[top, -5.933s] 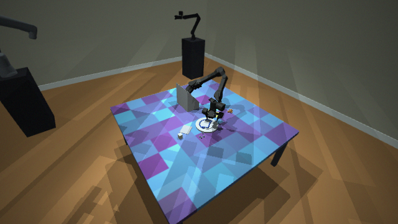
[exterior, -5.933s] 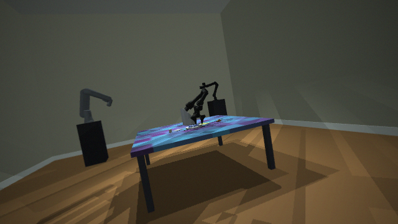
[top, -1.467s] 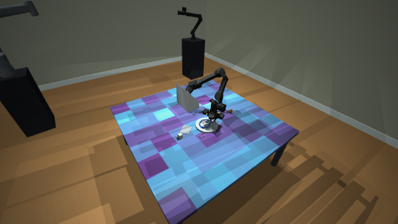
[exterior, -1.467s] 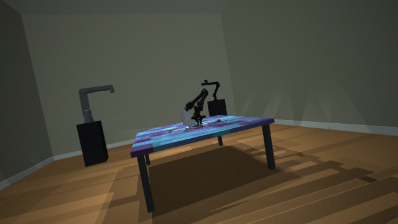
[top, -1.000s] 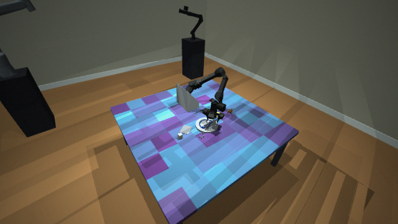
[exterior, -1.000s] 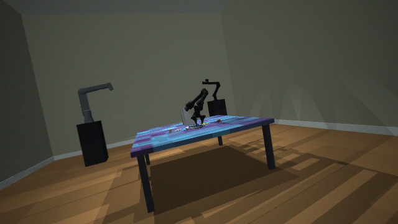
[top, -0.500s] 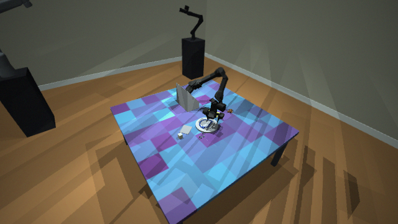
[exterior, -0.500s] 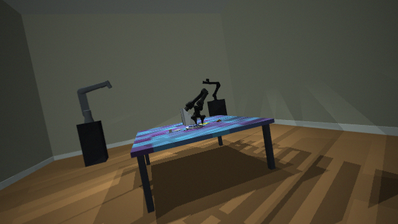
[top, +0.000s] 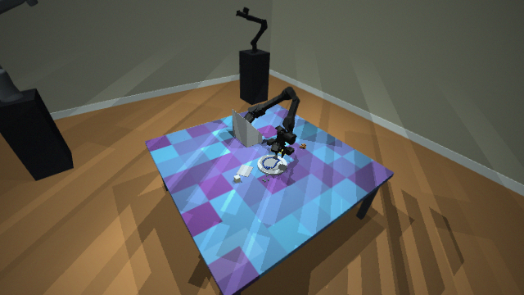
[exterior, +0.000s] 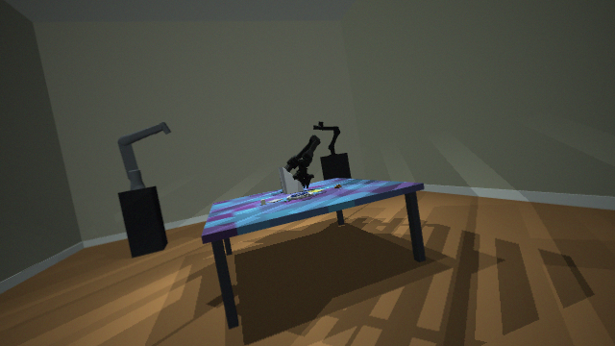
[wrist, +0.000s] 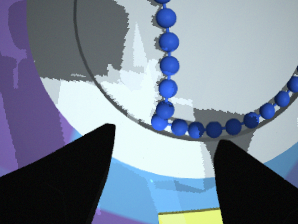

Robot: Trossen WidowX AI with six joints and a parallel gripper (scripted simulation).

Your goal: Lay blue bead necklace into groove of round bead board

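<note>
My gripper tip is now 10 mm past the round white bead board, 50 mm to the left of it and 40 mm above it. Also, from my gripper tip: cream cube: 20 mm behind, 330 mm to the right, 30 mm below; then yellow patch: 110 mm behind, 110 mm to the left, 50 mm below; then flat grey square: 70 mm behind, 230 mm to the right, 50 mm below.
</note>
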